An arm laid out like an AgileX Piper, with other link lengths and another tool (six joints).
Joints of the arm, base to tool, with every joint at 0 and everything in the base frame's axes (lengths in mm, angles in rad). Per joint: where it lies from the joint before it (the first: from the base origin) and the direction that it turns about. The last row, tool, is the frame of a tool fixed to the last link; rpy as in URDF.
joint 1: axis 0 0 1 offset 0 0 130.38
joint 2: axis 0 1 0 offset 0 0 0
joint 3: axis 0 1 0 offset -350.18 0 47.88
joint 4: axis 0.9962 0 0.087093 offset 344.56 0 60.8
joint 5: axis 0 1 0 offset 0 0 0
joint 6: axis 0.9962 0 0.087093 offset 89.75 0 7.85
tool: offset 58.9 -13 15.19 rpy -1.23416 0.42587 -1.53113
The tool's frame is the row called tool.
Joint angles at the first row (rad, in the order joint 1, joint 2, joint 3, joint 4, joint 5, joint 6):
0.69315, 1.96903, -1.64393, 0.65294, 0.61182, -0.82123
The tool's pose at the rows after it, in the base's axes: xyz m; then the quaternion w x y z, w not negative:
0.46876 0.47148 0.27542 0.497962 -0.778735 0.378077 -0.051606
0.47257 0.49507 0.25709 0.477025 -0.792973 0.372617 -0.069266
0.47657 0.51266 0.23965 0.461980 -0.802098 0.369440 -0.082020
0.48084 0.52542 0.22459 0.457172 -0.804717 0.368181 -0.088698
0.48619 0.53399 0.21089 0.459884 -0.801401 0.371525 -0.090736
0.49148 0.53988 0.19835 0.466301 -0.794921 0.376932 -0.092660
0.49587 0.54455 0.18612 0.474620 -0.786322 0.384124 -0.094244
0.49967 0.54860 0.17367 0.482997 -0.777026 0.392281 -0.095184
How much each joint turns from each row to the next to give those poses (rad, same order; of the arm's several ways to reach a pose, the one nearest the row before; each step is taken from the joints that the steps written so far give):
0.04655, 0.08219, -0.09219, -0.15292, 0.00473, 0.11950
0.03542, 0.07665, -0.08555, -0.12793, 0.01568, 0.10149
0.02349, 0.06564, -0.06904, -0.08501, 0.01370, 0.06705
0.01302, 0.05143, -0.04746, -0.03760, -0.00357, 0.03146
0.00454, 0.04046, -0.02920, -0.00563, -0.02051, 0.01370
0.00153, 0.03139, -0.01472, 0.00356, -0.03326, 0.00946
0.00130, 0.02567, -0.00445, 0.00827, -0.04196, 0.00966
0.00131, 0.02407, -0.00113, 0.01109, -0.04364, 0.00951

